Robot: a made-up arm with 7 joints.
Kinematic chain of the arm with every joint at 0, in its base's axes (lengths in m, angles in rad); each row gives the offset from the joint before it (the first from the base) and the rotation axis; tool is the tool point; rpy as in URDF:
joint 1: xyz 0 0 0.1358 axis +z
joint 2: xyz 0 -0.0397 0.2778 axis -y
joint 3: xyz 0 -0.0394 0.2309 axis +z
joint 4: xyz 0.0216 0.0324 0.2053 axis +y
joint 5: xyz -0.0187 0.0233 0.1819 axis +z
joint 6: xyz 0 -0.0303 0.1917 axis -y
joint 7: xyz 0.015 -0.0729 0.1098 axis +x
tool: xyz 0 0 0 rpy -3.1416 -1.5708 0
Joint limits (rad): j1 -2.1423..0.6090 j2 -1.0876..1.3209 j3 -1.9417..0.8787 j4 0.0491..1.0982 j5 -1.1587..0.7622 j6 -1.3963..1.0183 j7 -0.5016..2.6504
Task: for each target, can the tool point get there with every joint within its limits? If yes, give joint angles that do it. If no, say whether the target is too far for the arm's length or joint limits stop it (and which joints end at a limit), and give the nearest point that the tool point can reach.
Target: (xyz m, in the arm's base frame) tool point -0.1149 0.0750 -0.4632
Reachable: no: joint limits stop it (at a limit: joint 1, joint 2, joint 4, joint 5, joint 6) | nearest point -0.4337 -0.4698 0.2683 | short by 0.966 m
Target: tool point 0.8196 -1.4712 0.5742
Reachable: no: too far | nearest point 0.4398 -0.7894 0.5892 | short by 0.781 m
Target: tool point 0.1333 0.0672 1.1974
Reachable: yes | joints -1.7328 0.5753 0.6288 0.8537 0.0245 -0.4777 1.5540
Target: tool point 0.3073 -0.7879 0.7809
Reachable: yes | joints -0.9425 -0.8960 -0.6535 0.7624 -0.9631 0.4956 1.8531
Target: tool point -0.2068 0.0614 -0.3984
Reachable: no: joint limits stop it (at a limit: joint 1, joint 2, joint 4, joint 5, joint 6) | nearest point -0.4659 -0.4463 0.2726 | short by 0.880 m
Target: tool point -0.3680 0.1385 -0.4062
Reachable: no: joint limits stop it (at a limit: joint 2, joint 3, joint 4, joint 6) | nearest point -0.6722 0.2530 0.3492 | short by 0.822 m
